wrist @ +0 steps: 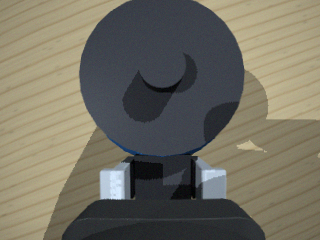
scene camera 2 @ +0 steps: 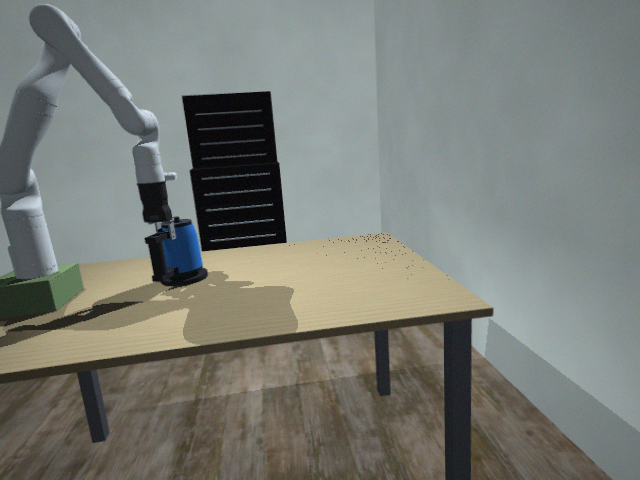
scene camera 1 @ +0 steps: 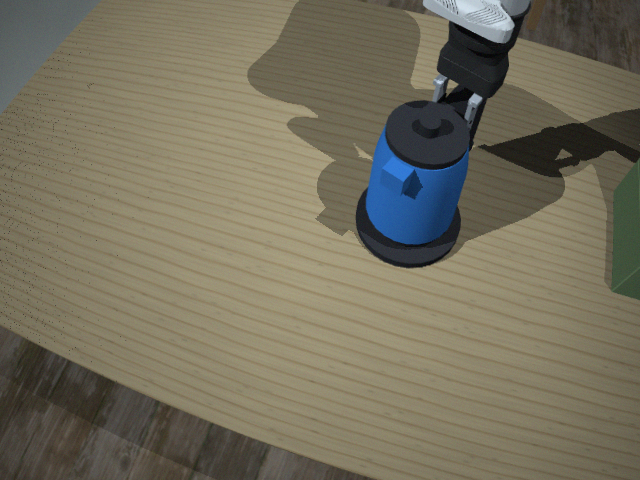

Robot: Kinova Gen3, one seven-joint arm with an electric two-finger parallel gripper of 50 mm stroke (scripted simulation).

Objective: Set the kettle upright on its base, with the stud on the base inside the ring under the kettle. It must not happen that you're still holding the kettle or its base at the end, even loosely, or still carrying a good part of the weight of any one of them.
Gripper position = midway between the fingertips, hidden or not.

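My gripper (scene camera 1: 449, 124) is there to see, and you'd find it in the wrist view (wrist: 162, 170) and in scene camera 2 (scene camera 2: 167, 239) too. There's a blue kettle (scene camera 1: 426, 160), and the kettle's also in the wrist view (wrist: 148, 108) and in scene camera 2 (scene camera 2: 170, 258). I can see a black round base (scene camera 1: 401, 256) as well.
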